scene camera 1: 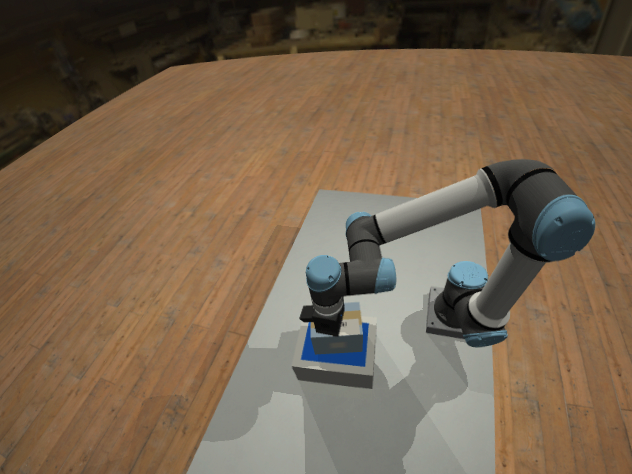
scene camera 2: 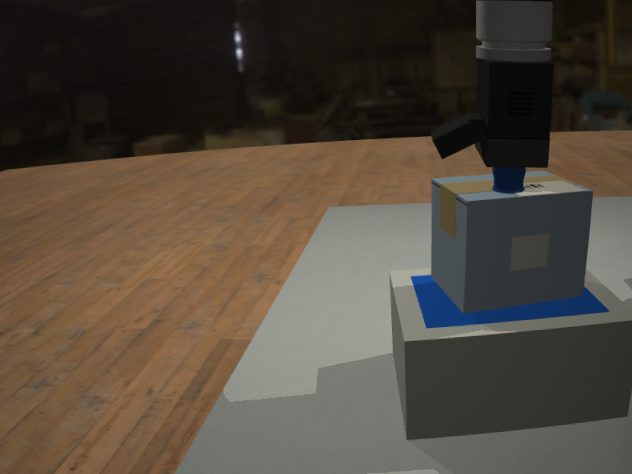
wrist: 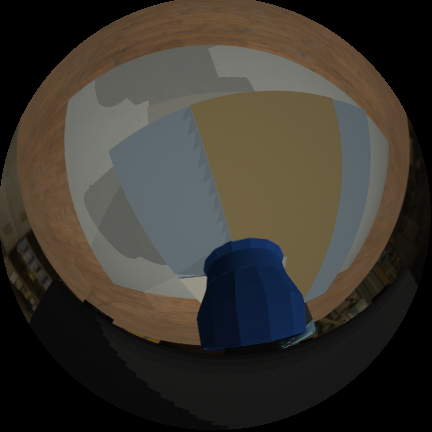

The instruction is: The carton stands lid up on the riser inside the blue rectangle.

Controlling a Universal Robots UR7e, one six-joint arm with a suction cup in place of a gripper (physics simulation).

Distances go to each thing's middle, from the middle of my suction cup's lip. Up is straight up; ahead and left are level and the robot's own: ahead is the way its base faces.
The carton [scene camera 2: 489, 250] lies 7 cm below my suction cup and 3 cm to the right of it. The rest, counted from my suction cup: riser [scene camera 2: 552, 363] 20 cm below, 2 cm to the right.
